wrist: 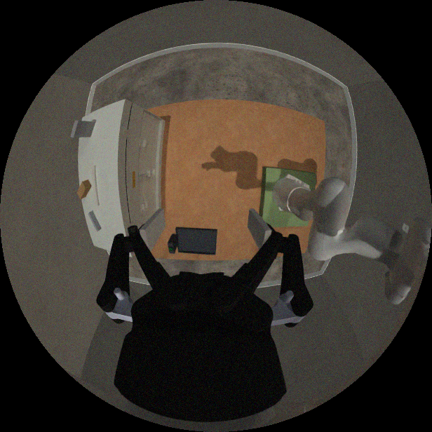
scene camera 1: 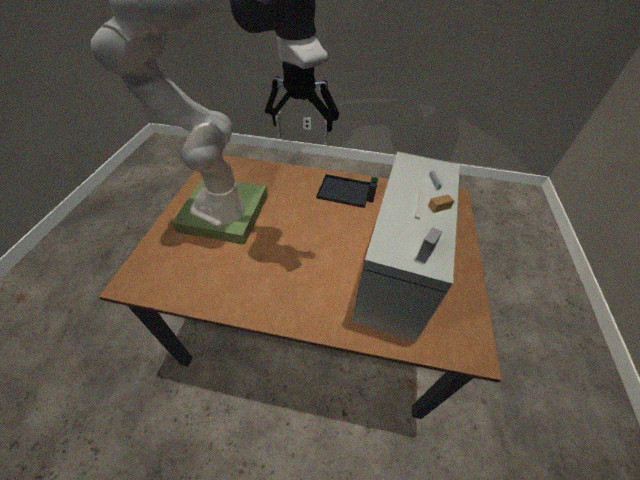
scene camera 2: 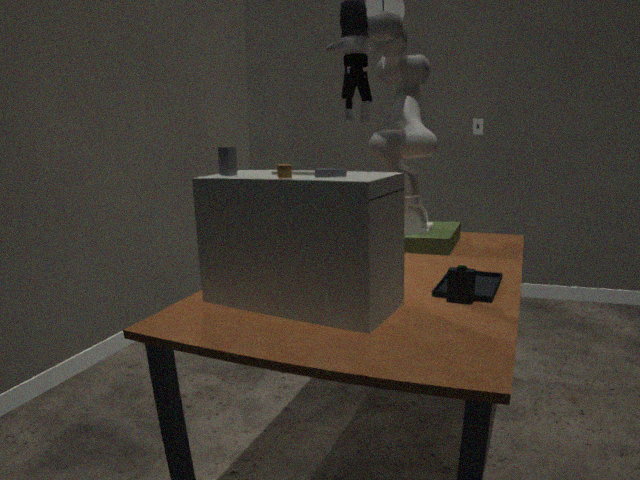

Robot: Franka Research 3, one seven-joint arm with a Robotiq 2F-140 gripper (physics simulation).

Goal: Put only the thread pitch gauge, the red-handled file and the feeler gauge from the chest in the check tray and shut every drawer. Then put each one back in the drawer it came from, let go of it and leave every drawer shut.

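My gripper [scene camera 1: 303,133] [scene camera 2: 356,114] [wrist: 205,217] is open and empty, high above the table. The check tray [scene camera 1: 343,190] [scene camera 2: 488,286] [wrist: 196,241] lies flat on the table, dark, with no tool seen in it. The grey chest [scene camera 1: 400,304] [scene camera 2: 289,248] [wrist: 107,165] stands on the table; its drawer front [wrist: 145,172] shows in the wrist view with small pale handles and a small orange-yellow mark. No drawer is seen standing out. The thread pitch gauge, the red-handled file and the feeler gauge do not show in any view.
On the chest top are a grey box [scene camera 1: 429,245] [scene camera 2: 227,161] [wrist: 83,128], an orange block [scene camera 1: 440,203] [scene camera 2: 284,171] [wrist: 84,189], a thin pale stick [scene camera 1: 418,206] and a grey rod [scene camera 1: 435,179]. A black, green-topped box [scene camera 1: 372,191] [scene camera 2: 461,285] stands beside the tray.
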